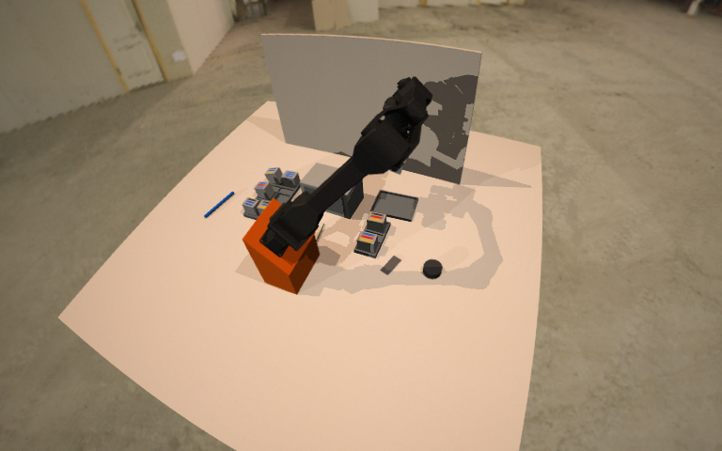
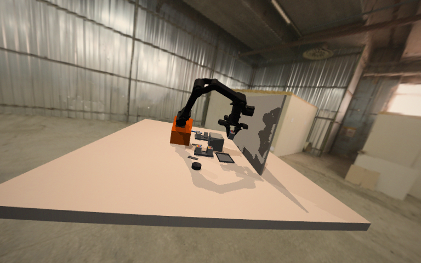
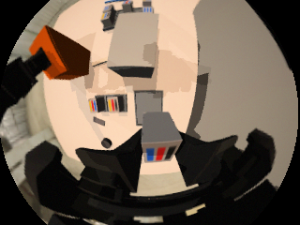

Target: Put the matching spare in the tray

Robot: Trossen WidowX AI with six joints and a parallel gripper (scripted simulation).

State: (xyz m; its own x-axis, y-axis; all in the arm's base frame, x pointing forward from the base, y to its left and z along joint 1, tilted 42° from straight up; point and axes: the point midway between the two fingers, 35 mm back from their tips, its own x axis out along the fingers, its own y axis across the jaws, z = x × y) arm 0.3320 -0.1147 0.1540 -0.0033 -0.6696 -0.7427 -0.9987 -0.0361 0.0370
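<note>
My gripper tip is 1 cm past the dark flat tray and 15 cm above it. Also, from my gripper tip: black puck: 20 cm behind, 17 cm to the right, 14 cm below; mounted unit: 4 cm behind, 20 cm to the left, 10 cm below; tall grey panel: 19 cm ahead, 17 cm to the left, 8 cm above.
</note>
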